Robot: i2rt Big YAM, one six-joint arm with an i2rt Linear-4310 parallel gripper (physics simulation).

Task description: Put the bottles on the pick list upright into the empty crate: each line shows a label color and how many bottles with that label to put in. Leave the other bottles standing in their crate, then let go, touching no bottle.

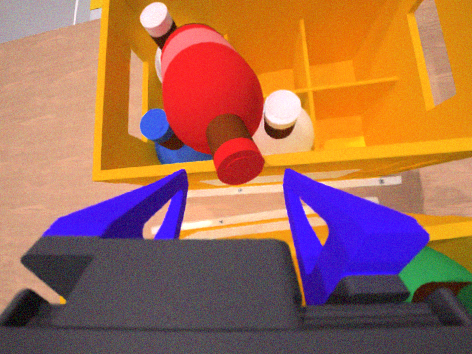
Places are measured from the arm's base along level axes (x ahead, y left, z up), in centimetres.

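Where they show: gripper, fingertip midpoint: (235,176).
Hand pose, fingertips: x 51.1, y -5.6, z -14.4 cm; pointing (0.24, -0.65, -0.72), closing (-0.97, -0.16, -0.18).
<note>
After its pixels a point has its place.
My gripper (235,176) @(x 51.1, y -5.6, z -14.4 cm) is open, its two blue fingers apart with nothing between them. A red bottle (212,90) @(x 52.7, y -10.0, z -11.6 cm) leans tilted in the yellow crate (280,157) @(x 48.4, y -7.1, z -13.8 cm), its red cap sticking out over the near wall, just beyond and between the fingertips. A blue-capped bottle (156,125) @(x 58.2, y -8.8, z -15.0 cm) stands in the near left corner. A white-capped bottle (282,107) @(x 48.7, y -10.9, z -15.0 cm) stands right of the red one. Another white-capped bottle (156,18) @(x 60.3, y -18.3, z -14.9 cm) is at the far left, partly hidden by the red bottle. The pick list does not show.
A second yellow crate (447,230) @(x 39.1, y -4.2, z -13.8 cm) is at the lower right, mostly hidden by my gripper. A green bottle (435,270) @(x 40.7, y -2.4, z -12.2 cm) shows in it beside the right finger. Pale strips (345,184) @(x 39.6, y -7.8, z -28.3 cm) with screws lie between the crates. Dividers (350,85) @(x 42.2, y -17.3, z -22.0 cm) split the far crate into compartments.
</note>
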